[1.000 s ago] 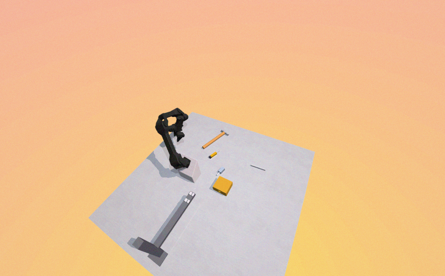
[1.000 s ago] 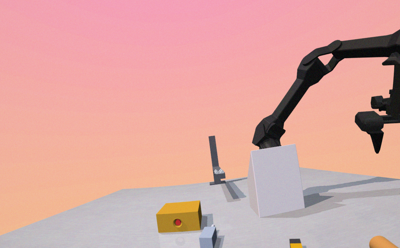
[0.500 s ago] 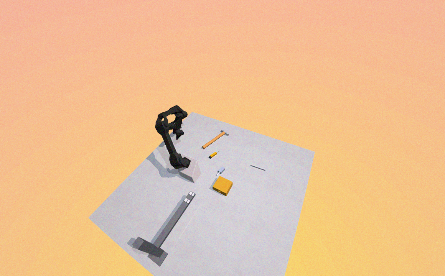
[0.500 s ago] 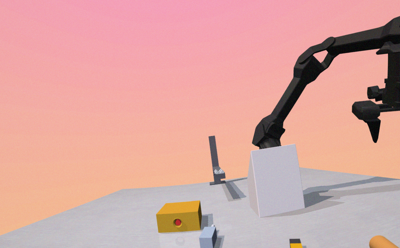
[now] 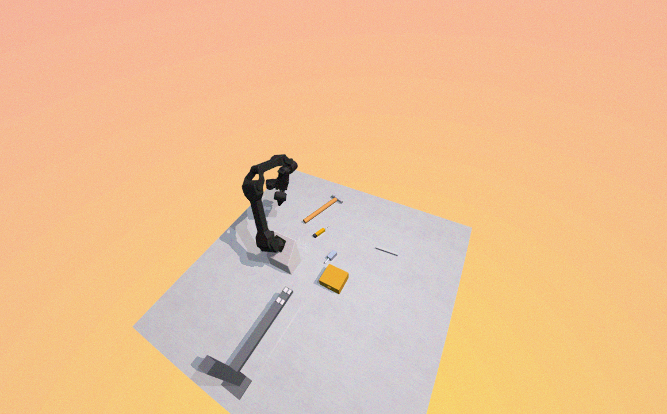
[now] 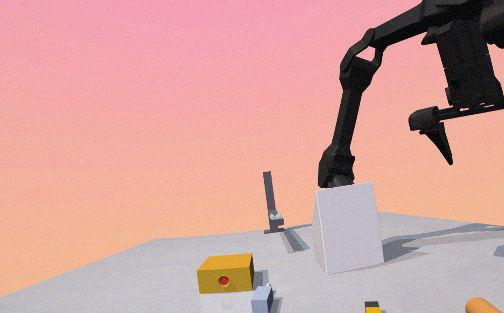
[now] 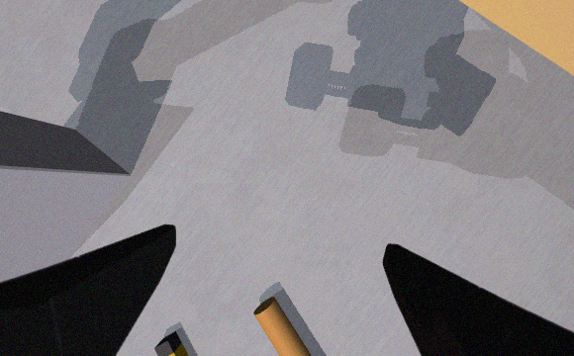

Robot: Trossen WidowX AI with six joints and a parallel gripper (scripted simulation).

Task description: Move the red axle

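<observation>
Right now the blue-grey block is 37 cm ahead of my gripper tip, 17 cm below it and 8 cm to the right of it. From my gripper tip the other things lie so: thin grey rod 61 cm ahead, 18 cm below, 12 cm to the left; yellow beam 46 cm ahead, 17 cm to the right, 16 cm below; yellow-handled tool 23 cm ahead, 18 cm below, 4 cm to the left.
</observation>
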